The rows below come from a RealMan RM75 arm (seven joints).
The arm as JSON. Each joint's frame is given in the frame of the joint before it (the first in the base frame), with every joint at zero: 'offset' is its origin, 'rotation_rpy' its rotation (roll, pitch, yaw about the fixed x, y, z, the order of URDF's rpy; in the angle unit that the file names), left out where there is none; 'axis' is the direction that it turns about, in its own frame. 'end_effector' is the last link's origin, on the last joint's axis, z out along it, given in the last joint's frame.
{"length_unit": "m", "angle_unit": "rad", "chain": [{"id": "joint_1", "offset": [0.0, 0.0, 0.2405], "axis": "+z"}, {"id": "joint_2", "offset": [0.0, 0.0, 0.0], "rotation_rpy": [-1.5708, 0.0, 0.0], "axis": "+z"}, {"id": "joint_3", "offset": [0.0, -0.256, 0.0], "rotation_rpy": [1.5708, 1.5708, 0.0], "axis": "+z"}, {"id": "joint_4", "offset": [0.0, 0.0, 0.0], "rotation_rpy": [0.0, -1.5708, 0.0], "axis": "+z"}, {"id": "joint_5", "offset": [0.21, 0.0, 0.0], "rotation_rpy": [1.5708, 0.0, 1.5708], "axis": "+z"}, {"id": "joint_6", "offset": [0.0, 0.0, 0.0], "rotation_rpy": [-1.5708, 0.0, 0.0], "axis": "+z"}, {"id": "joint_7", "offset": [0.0, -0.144, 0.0], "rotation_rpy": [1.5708, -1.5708, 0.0], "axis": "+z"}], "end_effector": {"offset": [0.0, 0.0, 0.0], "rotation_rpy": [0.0, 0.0, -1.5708]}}
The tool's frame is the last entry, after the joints.
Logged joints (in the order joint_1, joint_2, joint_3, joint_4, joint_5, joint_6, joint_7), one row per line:
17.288 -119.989 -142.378 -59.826 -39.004 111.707 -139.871
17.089 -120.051 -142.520 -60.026 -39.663 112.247 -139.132
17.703 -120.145 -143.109 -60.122 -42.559 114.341 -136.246
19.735 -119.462 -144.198 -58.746 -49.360 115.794 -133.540
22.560 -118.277 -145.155 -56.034 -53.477 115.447 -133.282
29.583 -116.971 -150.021 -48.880 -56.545 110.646 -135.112
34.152 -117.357 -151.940 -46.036 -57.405 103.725 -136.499
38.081 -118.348 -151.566 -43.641 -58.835 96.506 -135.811
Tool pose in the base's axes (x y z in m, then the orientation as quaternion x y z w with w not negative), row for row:
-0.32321 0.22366 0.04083 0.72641 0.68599 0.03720 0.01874
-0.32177 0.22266 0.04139 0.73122 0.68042 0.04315 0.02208
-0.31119 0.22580 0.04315 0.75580 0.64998 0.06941 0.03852
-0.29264 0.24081 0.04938 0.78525 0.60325 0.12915 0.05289
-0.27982 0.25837 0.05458 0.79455 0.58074 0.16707 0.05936
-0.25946 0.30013 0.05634 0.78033 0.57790 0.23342 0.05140
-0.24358 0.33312 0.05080 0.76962 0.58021 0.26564 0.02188
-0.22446 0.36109 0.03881 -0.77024 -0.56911 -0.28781 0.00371
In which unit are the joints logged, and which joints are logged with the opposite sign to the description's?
The joints are logged in degrees. Opposite sign: joint_1.
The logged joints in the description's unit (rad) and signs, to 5 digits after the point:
-0.30173 -2.09420 -2.48496 -1.04416 -0.68075 1.94965 -2.44121
-0.29826 -2.09529 -2.48744 -1.04765 -0.69225 1.95908 -2.42831
-0.30898 -2.09693 -2.49772 -1.04933 -0.74279 1.99563 -2.37794
-0.34444 -2.08501 -2.51673 -1.02531 -0.86149 2.02099 -2.33071
-0.39375 -2.06432 -2.53343 -0.97798 -0.93335 2.01493 -2.32621
-0.51632 -2.04153 -2.61836 -0.85312 -0.98690 1.93114 -2.35815
-0.59606 -2.04827 -2.65185 -0.80348 -1.00191 1.81034 -2.38236
-0.66464 -2.06556 -2.64533 -0.76168 -1.02686 1.68435 -2.37035

